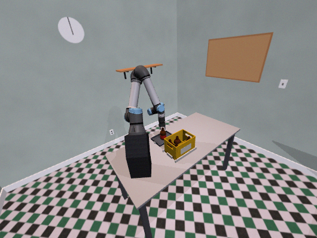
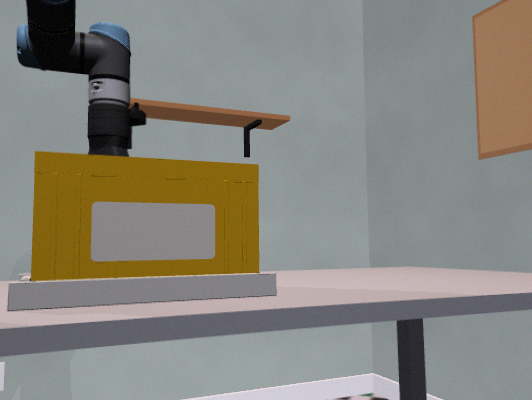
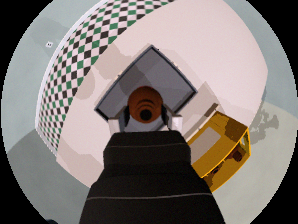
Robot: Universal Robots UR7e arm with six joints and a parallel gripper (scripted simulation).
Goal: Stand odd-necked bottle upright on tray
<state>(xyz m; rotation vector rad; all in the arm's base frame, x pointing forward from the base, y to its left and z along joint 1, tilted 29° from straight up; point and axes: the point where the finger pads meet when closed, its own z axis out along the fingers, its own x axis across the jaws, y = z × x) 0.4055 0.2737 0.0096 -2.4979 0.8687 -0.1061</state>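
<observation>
The brown bottle lies 7 cm below my hand. From my hand the other things lie so: dark tray 15 cm below; crate 28 cm to the right, 7 cm below, 5 cm ahead.
</observation>
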